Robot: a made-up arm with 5 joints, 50 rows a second.
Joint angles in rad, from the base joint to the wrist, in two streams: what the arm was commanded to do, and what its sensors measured. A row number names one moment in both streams.
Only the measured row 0 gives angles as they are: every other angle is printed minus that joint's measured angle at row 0.
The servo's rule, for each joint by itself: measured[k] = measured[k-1] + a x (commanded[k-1-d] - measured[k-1]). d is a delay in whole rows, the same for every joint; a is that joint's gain. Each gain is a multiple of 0.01, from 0.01 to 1. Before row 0 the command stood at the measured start. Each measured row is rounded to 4 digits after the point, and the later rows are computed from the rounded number. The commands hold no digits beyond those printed.
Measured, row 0:
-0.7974 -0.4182 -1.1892 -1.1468 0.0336
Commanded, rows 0 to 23:
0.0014 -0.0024 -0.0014 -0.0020 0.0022
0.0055 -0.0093 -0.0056 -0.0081 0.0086
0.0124 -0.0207 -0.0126 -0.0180 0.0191
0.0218 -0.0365 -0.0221 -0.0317 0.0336
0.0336 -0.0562 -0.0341 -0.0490 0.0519
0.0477 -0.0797 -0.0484 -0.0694 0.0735
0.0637 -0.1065 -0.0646 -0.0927 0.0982
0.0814 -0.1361 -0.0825 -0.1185 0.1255
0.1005 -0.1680 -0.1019 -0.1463 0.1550
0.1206 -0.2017 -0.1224 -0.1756 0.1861
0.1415 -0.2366 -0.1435 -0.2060 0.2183
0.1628 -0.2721 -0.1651 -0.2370 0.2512
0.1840 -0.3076 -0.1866 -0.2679 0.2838
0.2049 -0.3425 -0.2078 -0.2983 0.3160
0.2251 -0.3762 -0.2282 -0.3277 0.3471
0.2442 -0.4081 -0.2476 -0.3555 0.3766
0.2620 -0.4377 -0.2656 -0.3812 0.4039
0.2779 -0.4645 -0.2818 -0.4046 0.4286
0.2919 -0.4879 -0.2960 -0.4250 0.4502
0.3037 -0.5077 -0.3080 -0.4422 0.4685
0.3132 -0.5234 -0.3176 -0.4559 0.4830
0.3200 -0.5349 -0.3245 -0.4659 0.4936
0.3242 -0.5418 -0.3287 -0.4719 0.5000
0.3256 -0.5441 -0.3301 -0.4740 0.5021
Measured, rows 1 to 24:
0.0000 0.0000 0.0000 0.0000 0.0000
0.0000 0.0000 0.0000 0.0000 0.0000
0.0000 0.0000 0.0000 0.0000 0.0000
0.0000 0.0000 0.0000 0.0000 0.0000
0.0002 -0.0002 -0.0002 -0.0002 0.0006
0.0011 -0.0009 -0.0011 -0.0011 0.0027
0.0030 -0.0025 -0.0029 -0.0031 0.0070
0.0062 -0.0052 -0.0060 -0.0065 0.0139
0.0109 -0.0093 -0.0105 -0.0116 0.0238
0.0172 -0.0149 -0.0166 -0.0185 0.0367
0.0251 -0.0222 -0.0243 -0.0274 0.0527
0.0347 -0.0313 -0.0336 -0.0383 0.0716
0.0459 -0.0422 -0.0445 -0.0513 0.0933
0.0586 -0.0550 -0.0570 -0.0662 0.1174
0.0727 -0.0695 -0.0708 -0.0830 0.1436
0.0880 -0.0857 -0.0859 -0.1015 0.1716
0.1043 -0.1035 -0.1020 -0.1215 0.2008
0.1214 -0.1226 -0.1189 -0.1427 0.2308
0.1390 -0.1429 -0.1364 -0.1649 0.2610
0.1569 -0.1641 -0.1542 -0.1878 0.2911
0.1748 -0.1860 -0.1720 -0.2110 0.3204
0.1923 -0.2083 -0.1896 -0.2342 0.3485
0.2092 -0.2307 -0.2066 -0.2571 0.3749
0.2253 -0.2529 -0.2228 -0.2793 0.3992
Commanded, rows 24 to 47:
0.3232 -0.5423 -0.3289 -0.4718 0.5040
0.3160 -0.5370 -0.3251 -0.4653 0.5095
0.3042 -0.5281 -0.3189 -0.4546 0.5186
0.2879 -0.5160 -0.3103 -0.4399 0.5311
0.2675 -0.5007 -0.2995 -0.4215 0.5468
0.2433 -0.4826 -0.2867 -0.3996 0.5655
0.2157 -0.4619 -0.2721 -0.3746 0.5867
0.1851 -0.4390 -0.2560 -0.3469 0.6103
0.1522 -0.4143 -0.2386 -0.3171 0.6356
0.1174 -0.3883 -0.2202 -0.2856 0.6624
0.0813 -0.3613 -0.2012 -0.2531 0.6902
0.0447 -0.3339 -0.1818 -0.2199 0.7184
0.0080 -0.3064 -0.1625 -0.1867 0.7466
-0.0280 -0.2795 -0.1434 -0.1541 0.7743
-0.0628 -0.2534 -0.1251 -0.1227 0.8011
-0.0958 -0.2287 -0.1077 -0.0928 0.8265
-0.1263 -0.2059 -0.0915 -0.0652 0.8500
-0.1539 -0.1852 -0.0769 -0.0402 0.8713
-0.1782 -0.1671 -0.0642 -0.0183 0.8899
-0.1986 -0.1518 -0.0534 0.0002 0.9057
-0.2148 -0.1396 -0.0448 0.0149 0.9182
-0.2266 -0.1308 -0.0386 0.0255 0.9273
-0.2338 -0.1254 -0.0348 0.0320 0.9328
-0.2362 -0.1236 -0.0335 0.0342 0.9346
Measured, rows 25 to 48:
0.2402 -0.2745 -0.2380 -0.3005 0.4210
0.2538 -0.2953 -0.2518 -0.3203 0.4399
0.2658 -0.3150 -0.2641 -0.3385 0.4555
0.2760 -0.3333 -0.2747 -0.3548 0.4676
0.2840 -0.3500 -0.2834 -0.3688 0.4771
0.2894 -0.3650 -0.2901 -0.3804 0.4855
0.2919 -0.3780 -0.2947 -0.3893 0.4941
0.2912 -0.3890 -0.2972 -0.3954 0.5037
0.2872 -0.3979 -0.2976 -0.3985 0.5149
0.2797 -0.4047 -0.2959 -0.3986 0.5281
0.2688 -0.4093 -0.2921 -0.3957 0.5433
0.2546 -0.4117 -0.2863 -0.3898 0.5607
0.2372 -0.4119 -0.2787 -0.3811 0.5802
0.2168 -0.4100 -0.2693 -0.3696 0.6016
0.1938 -0.4061 -0.2584 -0.3556 0.6246
0.1685 -0.4003 -0.2461 -0.3393 0.6490
0.1412 -0.3928 -0.2327 -0.3210 0.6744
0.1124 -0.3837 -0.2184 -0.3010 0.7004
0.0826 -0.3733 -0.2035 -0.2796 0.7266
0.0523 -0.3617 -0.1882 -0.2572 0.7526
0.0219 -0.3492 -0.1727 -0.2342 0.7779
-0.0080 -0.3361 -0.1574 -0.2109 0.8022
-0.0369 -0.3226 -0.1425 -0.1878 0.8250
-0.0644 -0.3089 -0.1282 -0.1652 0.8460

